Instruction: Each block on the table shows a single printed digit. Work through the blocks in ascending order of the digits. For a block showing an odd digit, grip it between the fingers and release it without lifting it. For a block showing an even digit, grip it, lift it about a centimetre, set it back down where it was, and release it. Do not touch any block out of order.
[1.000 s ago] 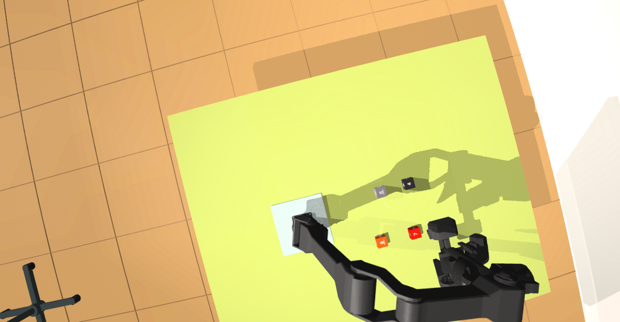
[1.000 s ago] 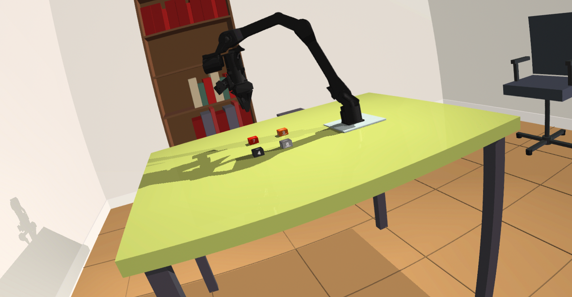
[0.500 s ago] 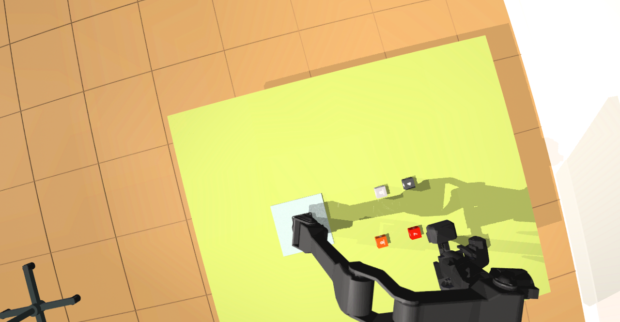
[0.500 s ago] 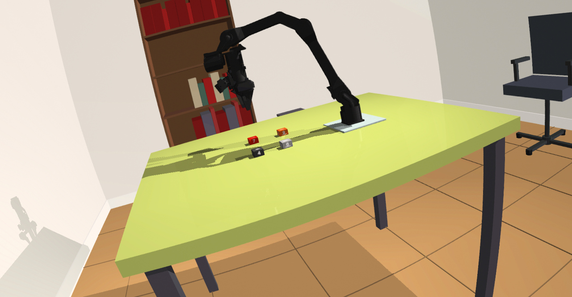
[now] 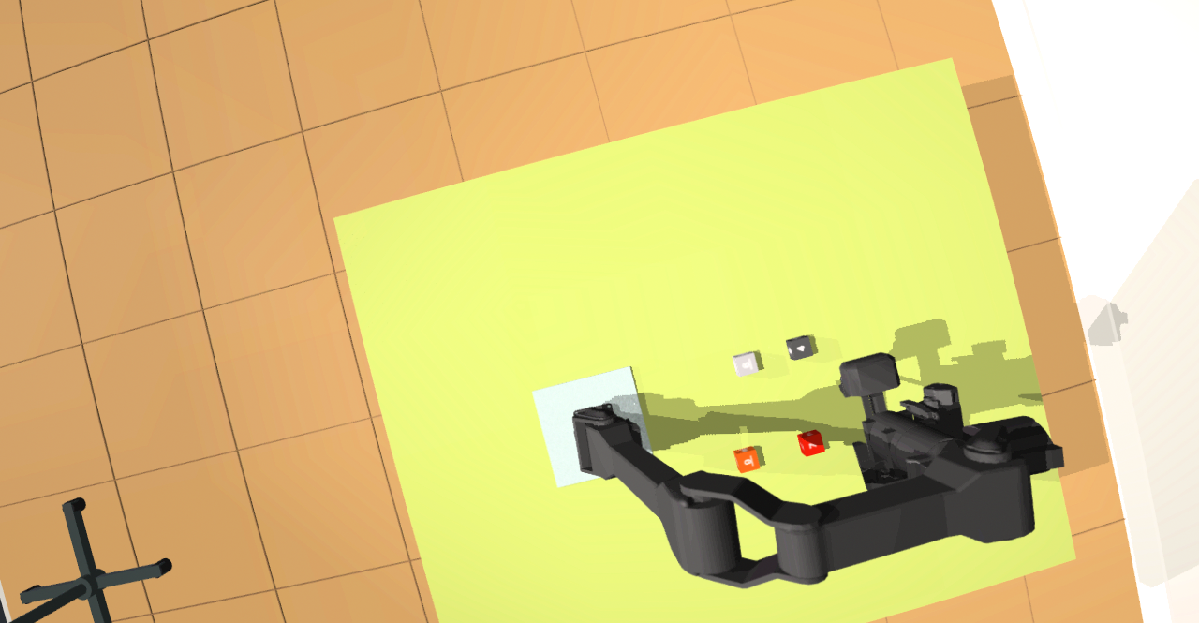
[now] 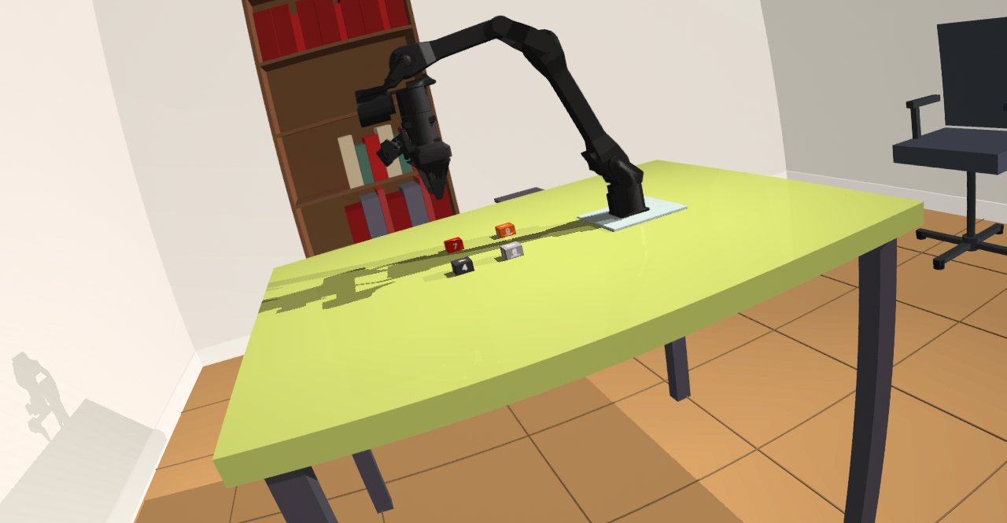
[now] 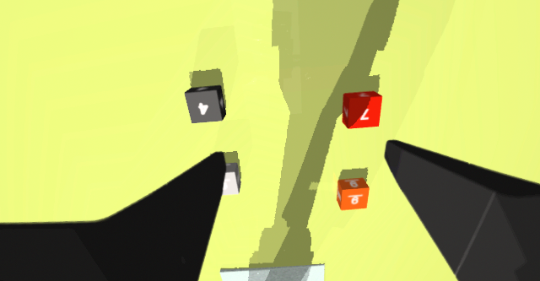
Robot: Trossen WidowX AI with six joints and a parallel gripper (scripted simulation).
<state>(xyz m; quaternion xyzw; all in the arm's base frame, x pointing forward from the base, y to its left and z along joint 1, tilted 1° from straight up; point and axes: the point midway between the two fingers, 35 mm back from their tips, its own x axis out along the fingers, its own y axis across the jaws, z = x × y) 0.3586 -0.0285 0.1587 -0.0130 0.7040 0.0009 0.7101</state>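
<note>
The black block lies 1 cm behind my gripper tip, 8 cm to the left of it and 12 cm below it. Also, from my gripper tip: red block: 2 cm behind, 8 cm to the right, 12 cm below; grey block: 10 cm behind, 8 cm to the left, 12 cm below; orange block: 13 cm behind, 8 cm to the right, 12 cm below.
</note>
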